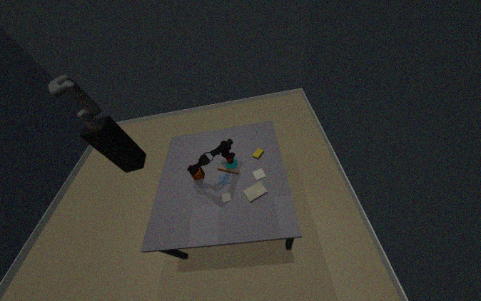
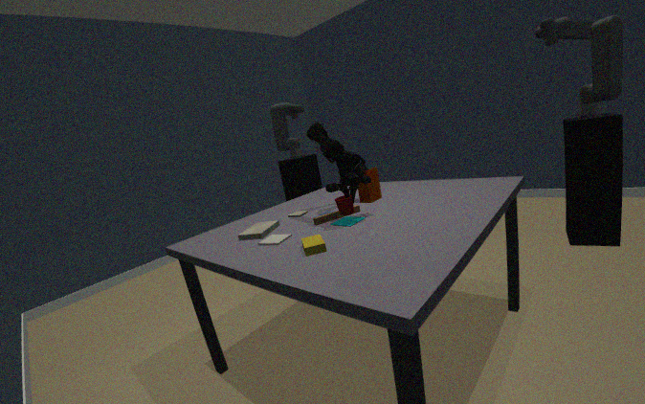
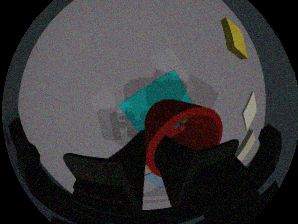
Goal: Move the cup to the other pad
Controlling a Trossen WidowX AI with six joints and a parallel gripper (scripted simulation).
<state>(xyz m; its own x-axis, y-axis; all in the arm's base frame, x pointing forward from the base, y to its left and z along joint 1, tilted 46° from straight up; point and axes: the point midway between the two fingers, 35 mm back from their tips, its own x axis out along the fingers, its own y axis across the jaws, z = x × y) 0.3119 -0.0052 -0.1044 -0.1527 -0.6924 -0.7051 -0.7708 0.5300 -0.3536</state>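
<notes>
Now: gripper tip 20 mm short of the teal pad, 20 mm to the left of it and 80 mm above it. From my gripper tip the other things lie so: red cup: 20 mm ahead, 20 mm to the right; wooden stick: 30 mm behind, 100 mm to the right, 70 mm below; pale blue pad: 80 mm behind, 180 mm to the right, 80 mm below.
</notes>
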